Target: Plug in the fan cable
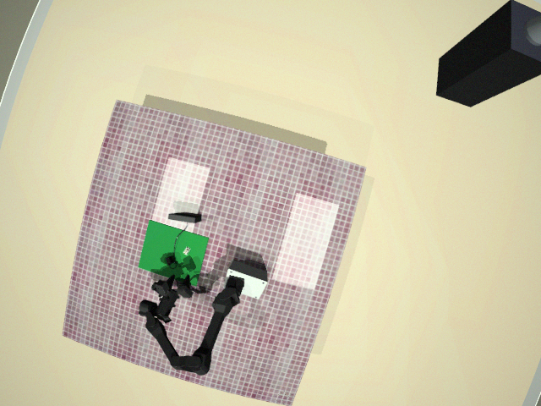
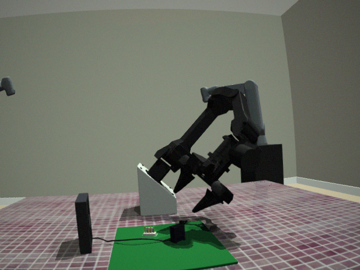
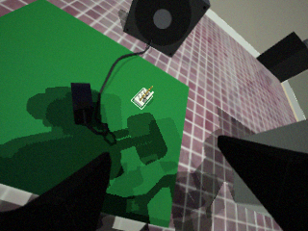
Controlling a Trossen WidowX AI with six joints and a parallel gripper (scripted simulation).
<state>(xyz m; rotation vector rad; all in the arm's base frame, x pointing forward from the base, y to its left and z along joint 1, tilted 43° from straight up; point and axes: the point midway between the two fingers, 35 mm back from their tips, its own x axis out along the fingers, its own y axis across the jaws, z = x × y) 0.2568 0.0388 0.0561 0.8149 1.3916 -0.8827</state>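
Now: the dark plug 8 cm ahead of my gripper tip, 4 cm to the right of it and 6 cm below it. Round my gripper tip: fan 3 cm ahead, 24 cm to the right, 2 cm below; then green board 8 cm ahead, 7 cm to the right, 9 cm below.
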